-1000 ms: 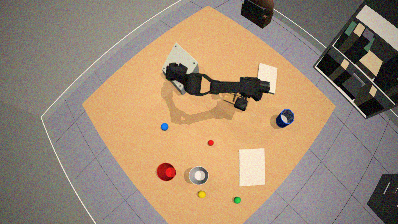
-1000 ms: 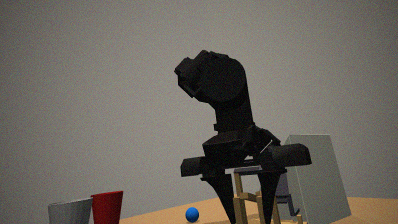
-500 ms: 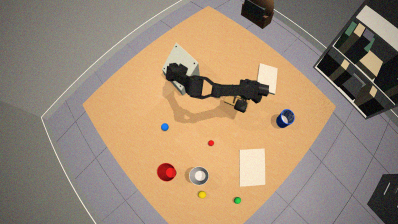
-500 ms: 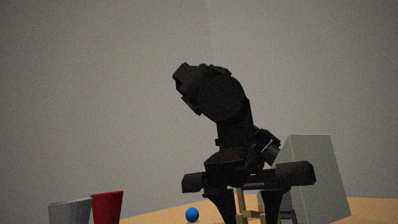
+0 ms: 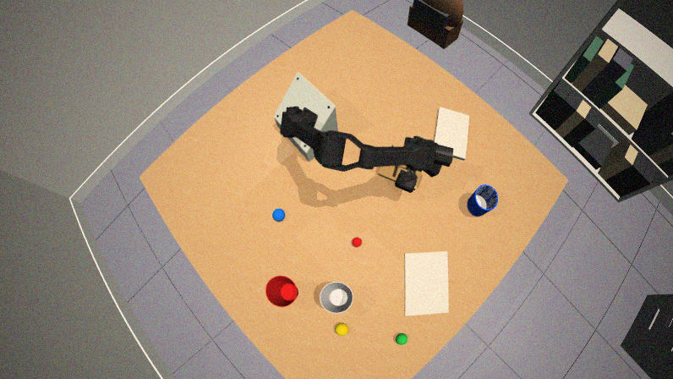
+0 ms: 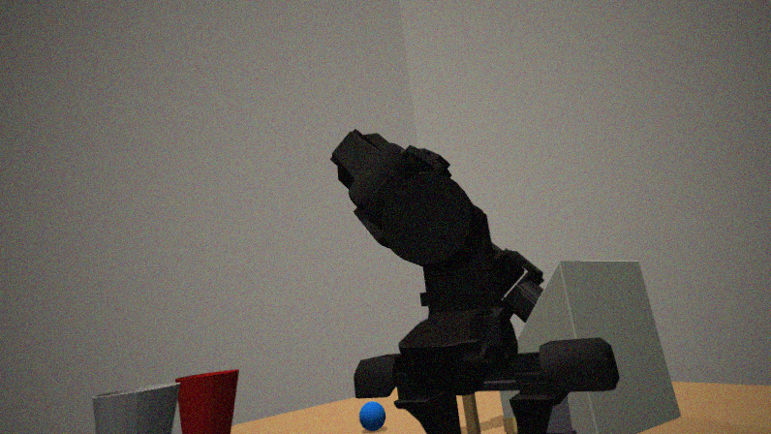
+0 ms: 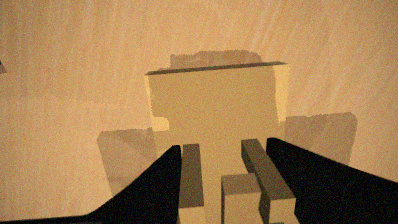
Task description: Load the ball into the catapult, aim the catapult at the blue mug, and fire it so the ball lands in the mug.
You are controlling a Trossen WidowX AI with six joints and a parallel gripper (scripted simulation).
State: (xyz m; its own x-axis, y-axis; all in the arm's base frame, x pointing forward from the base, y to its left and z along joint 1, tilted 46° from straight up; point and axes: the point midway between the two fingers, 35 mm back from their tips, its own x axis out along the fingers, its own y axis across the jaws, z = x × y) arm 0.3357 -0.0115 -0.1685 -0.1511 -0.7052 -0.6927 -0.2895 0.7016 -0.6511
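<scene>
My gripper tip is now 20 mm short of the red ball, 290 mm to the left of it and 20 mm above it. Round my gripper tip: blue mug (260 mm ahead, 80 mm to the left); wooden catapult (70 mm behind, 10 mm to the right, 20 mm above); dark grey lever (100 mm behind, 10 mm to the left, 20 mm above).
</scene>
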